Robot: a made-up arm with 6 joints. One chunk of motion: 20 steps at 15 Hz.
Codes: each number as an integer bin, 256 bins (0 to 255) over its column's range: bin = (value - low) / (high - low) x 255, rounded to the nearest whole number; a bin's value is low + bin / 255 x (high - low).
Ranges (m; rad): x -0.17..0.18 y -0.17..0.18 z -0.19..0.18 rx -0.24..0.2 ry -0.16..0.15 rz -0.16..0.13
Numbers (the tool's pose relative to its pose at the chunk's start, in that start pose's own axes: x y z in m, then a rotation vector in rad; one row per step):
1: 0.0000 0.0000 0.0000 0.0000 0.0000 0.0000
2: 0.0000 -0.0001 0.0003 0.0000 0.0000 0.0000
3: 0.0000 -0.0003 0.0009 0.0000 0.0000 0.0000
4: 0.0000 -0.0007 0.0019 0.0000 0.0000 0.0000
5: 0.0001 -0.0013 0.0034 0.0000 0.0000 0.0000
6: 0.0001 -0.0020 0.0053 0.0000 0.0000 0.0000
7: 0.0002 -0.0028 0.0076 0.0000 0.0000 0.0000
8: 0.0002 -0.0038 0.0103 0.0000 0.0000 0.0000
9: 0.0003 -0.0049 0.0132 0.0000 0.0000 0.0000
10: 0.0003 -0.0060 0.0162 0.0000 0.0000 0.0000
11: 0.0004 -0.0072 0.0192 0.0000 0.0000 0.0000
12: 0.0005 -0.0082 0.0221 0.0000 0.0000 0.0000
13: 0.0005 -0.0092 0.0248 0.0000 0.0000 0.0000
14: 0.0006 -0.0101 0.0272 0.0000 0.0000 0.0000
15: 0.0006 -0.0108 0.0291 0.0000 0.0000 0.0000
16: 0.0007 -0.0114 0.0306 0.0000 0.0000 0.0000
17: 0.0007 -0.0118 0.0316 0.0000 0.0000 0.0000
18: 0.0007 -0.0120 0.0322 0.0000 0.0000 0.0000
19: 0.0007 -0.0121 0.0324 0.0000 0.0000 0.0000
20: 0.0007 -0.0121 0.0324 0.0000 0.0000 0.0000
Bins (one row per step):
1: 124 124 131 139 132 141
2: 124 124 131 139 132 141
3: 124 124 132 139 132 141
4: 124 123 132 139 132 141
5: 124 123 133 139 132 141
6: 124 122 135 139 132 141
7: 124 122 136 139 132 141
8: 124 121 138 139 132 141
9: 124 120 140 139 132 141
10: 124 119 142 139 132 141
11: 124 119 144 139 132 141
12: 124 118 146 139 132 141
13: 124 117 148 139 132 141
14: 124 116 150 139 132 141
15: 124 116 151 139 132 141
16: 124 116 152 139 132 141
17: 124 115 153 139 132 141
18: 124 115 153 139 132 141
19: 124 115 153 139 132 141
20: 124 115 153 139 132 141

